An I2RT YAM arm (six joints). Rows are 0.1 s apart.
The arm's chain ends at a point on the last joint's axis. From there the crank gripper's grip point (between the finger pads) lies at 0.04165 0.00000 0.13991 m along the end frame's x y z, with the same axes.
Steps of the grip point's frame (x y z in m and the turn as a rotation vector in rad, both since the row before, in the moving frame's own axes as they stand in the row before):
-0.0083 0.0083 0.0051 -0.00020 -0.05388 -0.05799
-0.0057 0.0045 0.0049 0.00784 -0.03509 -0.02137
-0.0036 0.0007 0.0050 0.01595 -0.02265 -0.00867
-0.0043 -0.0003 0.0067 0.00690 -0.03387 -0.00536
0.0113 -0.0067 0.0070 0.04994 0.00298 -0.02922
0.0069 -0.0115 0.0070 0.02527 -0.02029 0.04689
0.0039 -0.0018 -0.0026 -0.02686 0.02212 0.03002
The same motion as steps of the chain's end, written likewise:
-0.0006 0.0105 0.0031 -0.00020 -0.05388 -0.05799
-0.0007 0.0064 0.0035 0.00784 -0.03509 -0.02137
-0.0004 0.0033 0.0041 0.01595 -0.02265 -0.00867
0.0005 0.0009 0.0054 0.00690 -0.03387 -0.00536
0.0110 0.0015 0.0073 0.04994 0.00298 -0.02922
0.0097 -0.0098 0.0062 0.02527 -0.02029 0.04689
0.0009 -0.0068 -0.0016 -0.02686 0.02212 0.03002

